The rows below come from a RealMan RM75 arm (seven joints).
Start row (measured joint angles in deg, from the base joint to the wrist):
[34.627 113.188 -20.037 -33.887 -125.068 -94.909 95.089]
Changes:
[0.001 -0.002 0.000 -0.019 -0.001 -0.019 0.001]
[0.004 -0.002 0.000 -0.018 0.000 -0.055 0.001]
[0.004 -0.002 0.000 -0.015 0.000 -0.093 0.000]
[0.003 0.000 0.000 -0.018 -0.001 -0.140 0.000]
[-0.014 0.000 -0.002 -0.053 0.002 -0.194 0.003]
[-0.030 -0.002 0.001 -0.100 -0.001 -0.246 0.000]
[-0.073 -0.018 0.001 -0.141 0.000 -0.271 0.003]
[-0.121 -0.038 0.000 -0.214 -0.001 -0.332 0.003]
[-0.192 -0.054 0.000 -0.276 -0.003 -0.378 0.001]
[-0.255 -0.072 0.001 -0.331 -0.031 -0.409 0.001]
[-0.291 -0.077 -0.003 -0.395 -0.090 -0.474 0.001]
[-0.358 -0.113 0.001 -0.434 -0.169 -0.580 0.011]
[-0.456 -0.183 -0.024 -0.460 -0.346 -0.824 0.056]
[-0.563 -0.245 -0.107 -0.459 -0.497 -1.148 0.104]
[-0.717 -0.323 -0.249 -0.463 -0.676 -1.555 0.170]
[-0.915 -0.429 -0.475 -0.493 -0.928 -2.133 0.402]
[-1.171 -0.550 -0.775 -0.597 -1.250 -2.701 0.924]
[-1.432 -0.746 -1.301 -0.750 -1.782 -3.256 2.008]
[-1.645 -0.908 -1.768 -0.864 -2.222 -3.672 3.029]
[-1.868 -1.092 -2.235 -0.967 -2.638 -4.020 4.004]
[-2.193 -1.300 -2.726 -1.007 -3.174 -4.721 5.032]
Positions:
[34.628 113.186 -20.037 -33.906 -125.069 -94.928 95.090]
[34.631 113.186 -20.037 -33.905 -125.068 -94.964 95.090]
[34.631 113.186 -20.037 -33.902 -125.068 -95.002 95.089]
[34.630 113.188 -20.037 -33.905 -125.069 -95.049 95.089]
[34.613 113.188 -20.039 -33.940 -125.066 -95.103 95.092]
[34.597 113.186 -20.036 -33.987 -125.069 -95.155 95.089]
[34.554 113.170 -20.036 -34.028 -125.068 -95.180 95.092]
[34.506 113.150 -20.037 -34.101 -125.069 -95.241 95.092]
[34.435 113.134 -20.037 -34.163 -125.071 -95.287 95.090]
[34.372 113.116 -20.036 -34.218 -125.099 -95.318 95.090]
[34.336 113.111 -20.040 -34.282 -125.158 -95.383 95.090]
[34.269 113.075 -20.036 -34.321 -125.237 -95.489 95.100]
[34.171 113.005 -20.061 -34.347 -125.414 -95.733 95.145]
[34.064 112.943 -20.144 -34.346 -125.565 -96.057 95.193]
[33.910 112.865 -20.286 -34.350 -125.744 -96.464 95.259]
[33.712 112.759 -20.512 -34.380 -125.996 -97.042 95.491]
[33.456 112.638 -20.812 -34.484 -126.318 -97.610 96.013]
[33.195 112.442 -21.338 -34.637 -126.850 -98.165 97.097]
[32.982 112.280 -21.805 -34.751 -127.290 -98.581 98.118]
[32.759 112.096 -22.272 -34.854 -127.706 -98.929 99.093]
[32.434 111.888 -22.763 -34.894 -128.242 -99.630 100.121]

